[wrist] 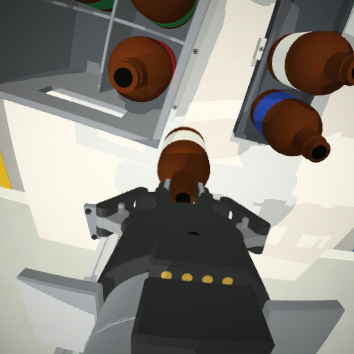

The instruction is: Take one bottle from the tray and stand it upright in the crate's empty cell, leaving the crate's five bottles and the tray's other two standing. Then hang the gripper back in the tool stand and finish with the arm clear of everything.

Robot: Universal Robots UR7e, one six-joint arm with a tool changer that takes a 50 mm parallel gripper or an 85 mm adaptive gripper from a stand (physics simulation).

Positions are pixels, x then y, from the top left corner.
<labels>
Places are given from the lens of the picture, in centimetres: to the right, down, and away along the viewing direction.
brown bottle point(183, 158): 1, -2, 24
blue-banded bottle point(292, 127): 14, -6, 22
red-banded brown bottle point(140, 68): -3, -10, 17
The marked spots on the red-banded brown bottle and the brown bottle are 11 cm apart.
</labels>
